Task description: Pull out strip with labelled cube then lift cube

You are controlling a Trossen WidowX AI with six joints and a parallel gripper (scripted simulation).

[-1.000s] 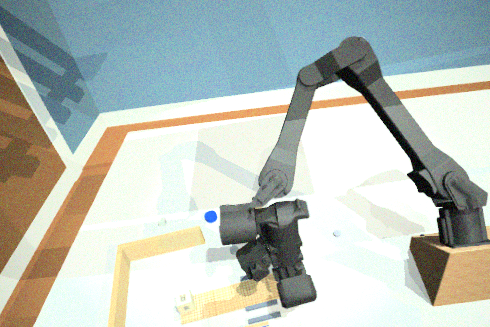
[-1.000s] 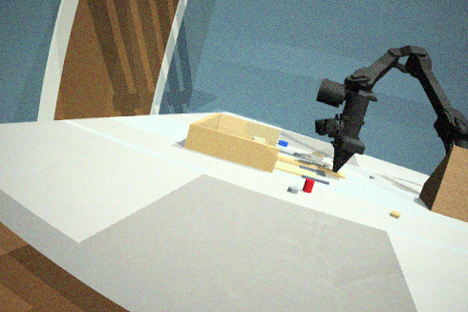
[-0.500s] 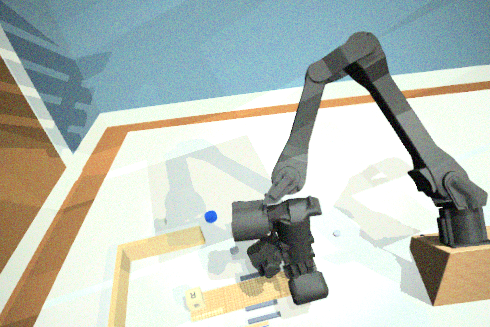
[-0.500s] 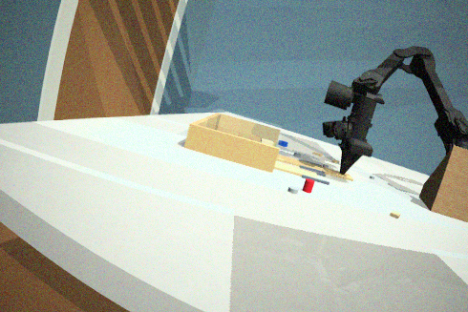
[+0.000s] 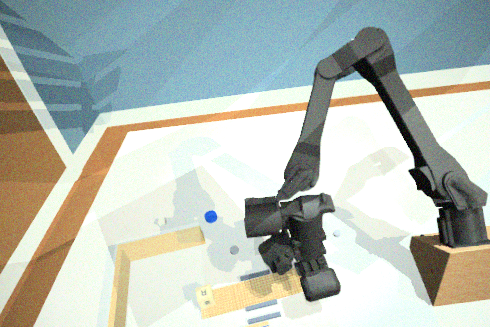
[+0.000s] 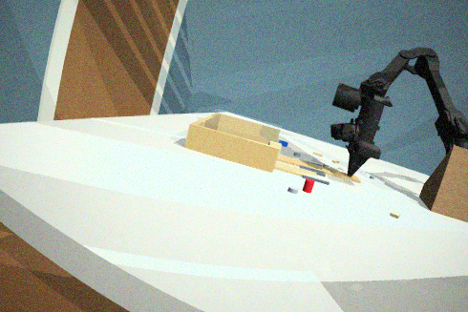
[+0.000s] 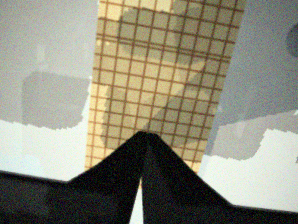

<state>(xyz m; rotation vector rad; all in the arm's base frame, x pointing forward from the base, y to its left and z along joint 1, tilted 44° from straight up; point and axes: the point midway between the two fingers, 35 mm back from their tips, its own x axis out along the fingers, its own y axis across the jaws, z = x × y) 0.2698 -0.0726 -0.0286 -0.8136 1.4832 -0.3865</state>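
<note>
Right now the gridded strip is 9 cm ahead of my gripper tip and 2 cm to the left of it. Also, from my gripper tip: red cylinder: 25 cm to the left, 7 cm ahead, 1 cm above; tan chip: 20 cm to the right, 11 cm ahead; labelled cube: 20 cm ahead, 5 cm to the left, 2 cm above.
</note>
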